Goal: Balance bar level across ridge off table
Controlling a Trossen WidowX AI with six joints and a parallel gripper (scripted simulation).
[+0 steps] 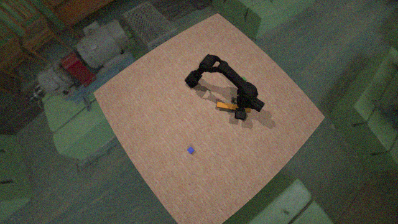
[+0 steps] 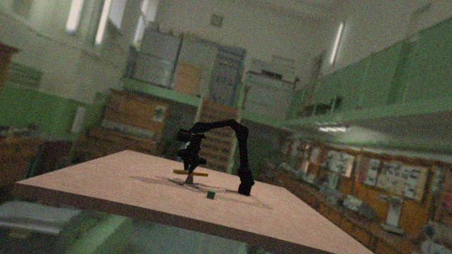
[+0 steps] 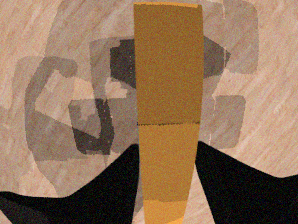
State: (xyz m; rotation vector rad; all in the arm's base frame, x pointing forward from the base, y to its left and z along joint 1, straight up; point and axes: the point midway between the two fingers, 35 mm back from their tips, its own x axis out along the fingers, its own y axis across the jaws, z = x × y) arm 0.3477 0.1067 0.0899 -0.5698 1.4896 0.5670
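The orange bar lies 2 cm to the right of my gripper tip and 2 cm behind it. Also, from my gripper tip: small green cube 19 cm to the left, 14 cm behind, 4 cm below; small blue cube 40 cm to the right, 4 cm below, 1 cm ahead.
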